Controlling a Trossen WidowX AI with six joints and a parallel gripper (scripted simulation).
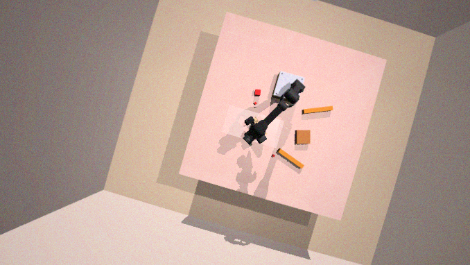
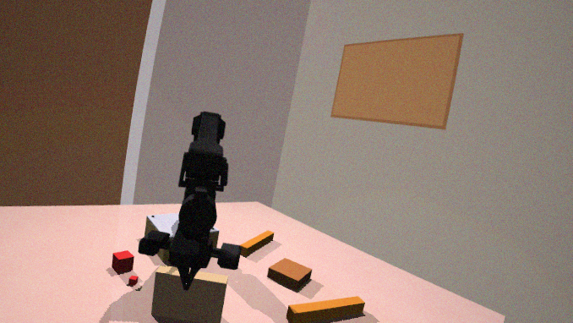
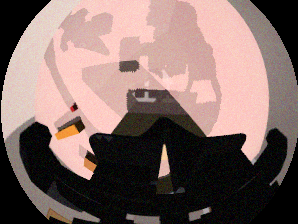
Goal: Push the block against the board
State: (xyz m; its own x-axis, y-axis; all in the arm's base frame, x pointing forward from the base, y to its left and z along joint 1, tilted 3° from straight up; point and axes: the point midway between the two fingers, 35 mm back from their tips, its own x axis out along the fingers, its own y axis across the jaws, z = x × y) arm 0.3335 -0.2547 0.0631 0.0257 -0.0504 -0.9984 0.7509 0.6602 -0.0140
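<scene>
My gripper tip is 4 cm to the right of the tan board, 4 cm above it and 3 cm past it. Also, from my gripper tip: square block (38 cm to the left, 8 cm below); then red cube (29 cm behind, 7 cm below).
</scene>
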